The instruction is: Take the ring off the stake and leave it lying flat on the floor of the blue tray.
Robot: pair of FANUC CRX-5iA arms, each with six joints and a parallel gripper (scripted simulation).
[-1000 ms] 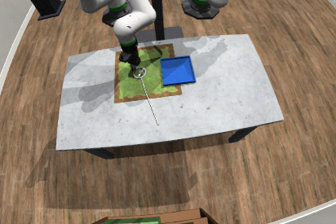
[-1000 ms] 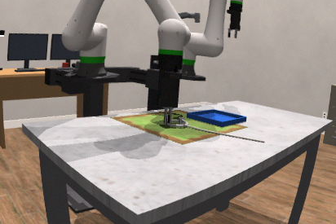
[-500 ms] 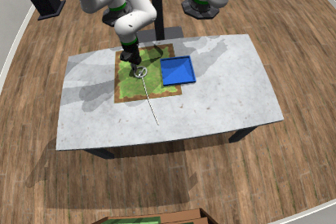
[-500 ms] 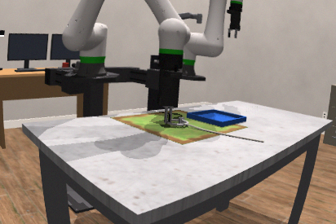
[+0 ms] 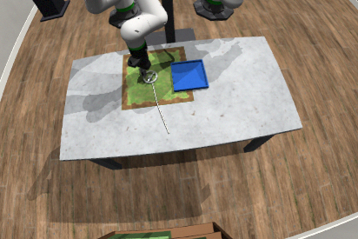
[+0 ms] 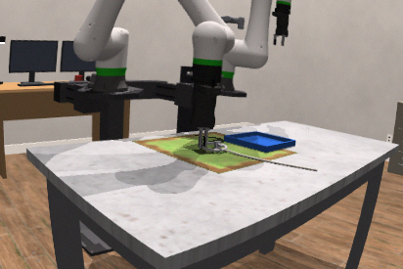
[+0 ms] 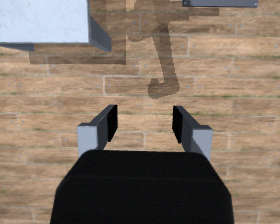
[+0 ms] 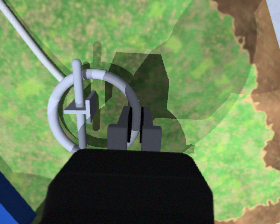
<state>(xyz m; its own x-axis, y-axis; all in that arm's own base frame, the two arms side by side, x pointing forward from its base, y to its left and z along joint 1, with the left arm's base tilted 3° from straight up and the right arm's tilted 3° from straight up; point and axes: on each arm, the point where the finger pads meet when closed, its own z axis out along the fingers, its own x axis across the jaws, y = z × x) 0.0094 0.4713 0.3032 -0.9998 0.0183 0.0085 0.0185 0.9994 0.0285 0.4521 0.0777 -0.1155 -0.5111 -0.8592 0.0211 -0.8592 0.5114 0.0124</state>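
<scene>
Right now the grey stake is 40 mm to the left of my right hand, 30 mm ahead of it and 10 mm below it. The rest, counted from my right hand: blue tray: 260 mm to the left, 20 mm below, 20 mm ahead; then grey ring: 30 mm to the left, 20 mm ahead, 10 mm below.
</scene>
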